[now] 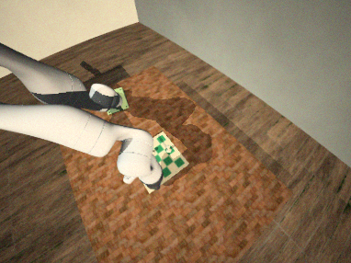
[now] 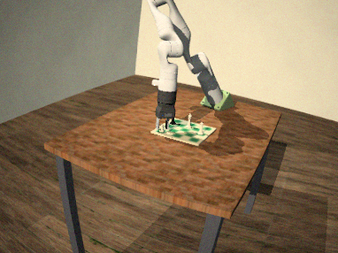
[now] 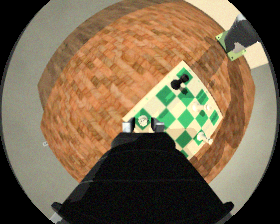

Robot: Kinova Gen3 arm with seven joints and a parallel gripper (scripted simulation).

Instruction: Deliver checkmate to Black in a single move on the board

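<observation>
The chessboard is 6 cm behind my hand, 9 cm to the left of it and 3 cm below it. The rest, counted from my hand: black piece 12 cm behind, 2 cm to the left.
</observation>
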